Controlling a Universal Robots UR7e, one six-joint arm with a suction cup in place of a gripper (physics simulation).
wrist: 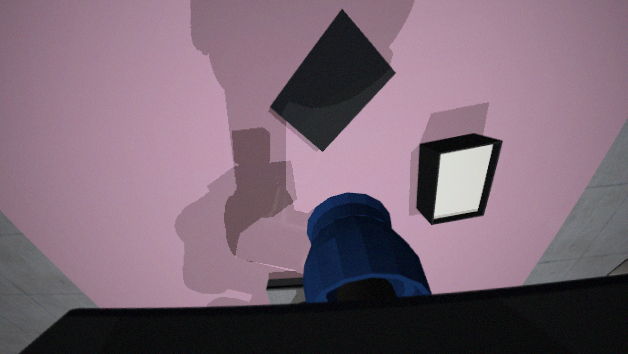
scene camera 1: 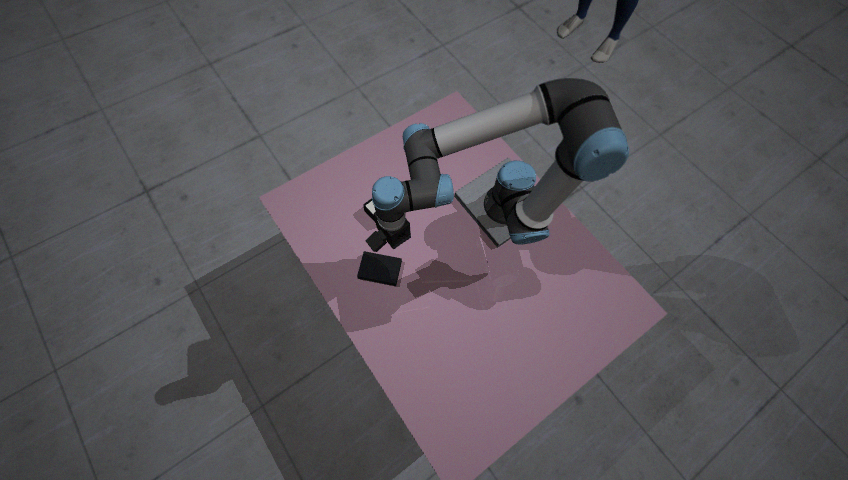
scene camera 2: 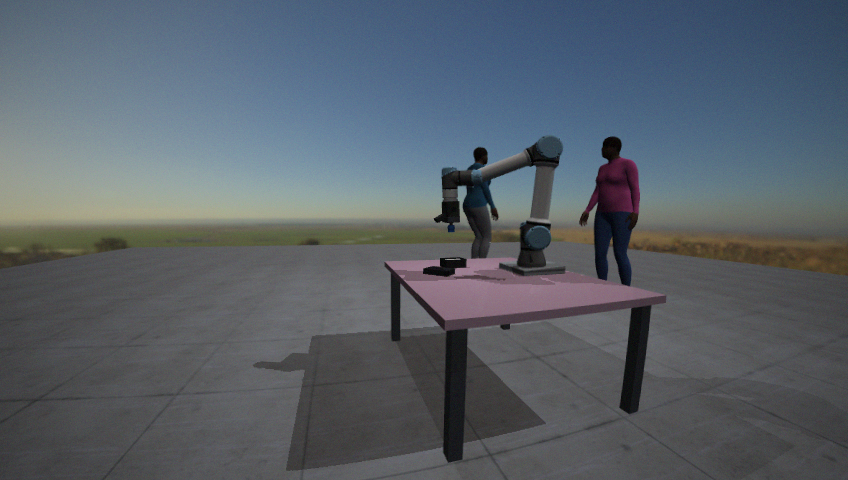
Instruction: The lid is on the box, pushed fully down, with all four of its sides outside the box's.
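Observation:
The black lid lies flat on the pink table, closed face up. The box stands upright beside it, apart from the lid, with black walls and a white inside; its top is open. In scene camera 1 the arm's wrist covers most of the box. My gripper, a blue suction cup, hangs high above the table, pointing down. It is open and carries nothing. The cup is hidden in scene camera 1.
The arm's base stands on a grey plate on the table. Shadows of the arm fall across the table and the lid. Two people stand on the floor behind the table in scene camera 2.

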